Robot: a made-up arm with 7 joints. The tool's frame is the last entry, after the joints.
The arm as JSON. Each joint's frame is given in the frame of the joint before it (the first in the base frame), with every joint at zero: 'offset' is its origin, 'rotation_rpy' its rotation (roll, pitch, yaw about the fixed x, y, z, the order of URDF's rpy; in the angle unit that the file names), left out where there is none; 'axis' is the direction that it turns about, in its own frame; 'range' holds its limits. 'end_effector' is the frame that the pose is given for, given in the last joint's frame.
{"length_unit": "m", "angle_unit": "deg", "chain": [
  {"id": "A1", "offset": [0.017, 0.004, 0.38], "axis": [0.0, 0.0, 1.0], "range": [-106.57, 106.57]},
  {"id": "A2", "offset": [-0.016, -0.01, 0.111], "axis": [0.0, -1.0, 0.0], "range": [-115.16, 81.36]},
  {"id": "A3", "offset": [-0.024, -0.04, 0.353], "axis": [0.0, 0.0, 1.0], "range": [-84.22, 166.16]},
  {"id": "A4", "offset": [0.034, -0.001, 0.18], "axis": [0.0, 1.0, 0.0], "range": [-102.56, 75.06]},
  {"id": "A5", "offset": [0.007, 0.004, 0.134], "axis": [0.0, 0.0, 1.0], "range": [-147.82, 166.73]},
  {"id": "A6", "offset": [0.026, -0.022, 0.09], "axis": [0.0, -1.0, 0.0], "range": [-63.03, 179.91]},
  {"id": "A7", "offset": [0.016, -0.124, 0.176], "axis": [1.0, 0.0, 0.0], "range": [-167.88, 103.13]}
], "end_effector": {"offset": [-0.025, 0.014, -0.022], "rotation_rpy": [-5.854, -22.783, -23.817]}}
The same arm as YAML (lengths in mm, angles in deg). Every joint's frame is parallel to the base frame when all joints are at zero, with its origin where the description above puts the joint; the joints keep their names.
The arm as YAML. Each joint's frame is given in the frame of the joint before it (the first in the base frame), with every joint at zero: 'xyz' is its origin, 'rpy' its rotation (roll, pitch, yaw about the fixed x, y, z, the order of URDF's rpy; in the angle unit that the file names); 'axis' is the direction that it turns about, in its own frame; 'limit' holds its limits. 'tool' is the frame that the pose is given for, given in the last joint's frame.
units:
  length: mm
  angle: deg
joints:
  - name: A1
    type: revolute
    origin:
      xyz: [17.0, 4.0, 380.0]
      rpy: [0.0, 0.0, 0.0]
    axis: [0.0, 0.0, 1.0]
    limit:
      lower: -106.57
      upper: 106.57
  - name: A2
    type: revolute
    origin:
      xyz: [-16.0, -10.0, 111.0]
      rpy: [0.0, 0.0, 0.0]
    axis: [0.0, -1.0, 0.0]
    limit:
      lower: -115.16
      upper: 81.36
  - name: A3
    type: revolute
    origin:
      xyz: [-24.0, -40.0, 353.0]
      rpy: [0.0, 0.0, 0.0]
    axis: [0.0, 0.0, 1.0]
    limit:
      lower: -84.22
      upper: 166.16
  - name: A4
    type: revolute
    origin:
      xyz: [34.0, -1.0, 180.0]
      rpy: [0.0, 0.0, 0.0]
    axis: [0.0, 1.0, 0.0]
    limit:
      lower: -102.56
      upper: 75.06
  - name: A5
    type: revolute
    origin:
      xyz: [7.0, 4.0, 134.0]
      rpy: [0.0, 0.0, 0.0]
    axis: [0.0, 0.0, 1.0]
    limit:
      lower: -147.82
      upper: 166.73
  - name: A6
    type: revolute
    origin:
      xyz: [26.0, -22.0, 90.0]
      rpy: [0.0, 0.0, 0.0]
    axis: [0.0, -1.0, 0.0]
    limit:
      lower: -63.03
      upper: 179.91
  - name: A7
    type: revolute
    origin:
      xyz: [16.0, -124.0, 176.0]
      rpy: [0.0, 0.0, 0.0]
    axis: [1.0, 0.0, 0.0]
    limit:
      lower: -167.88
      upper: 103.13
tool:
  origin:
    xyz: [-25.0, 14.0, -22.0]
    rpy: [-5.85, -22.78, -23.82]

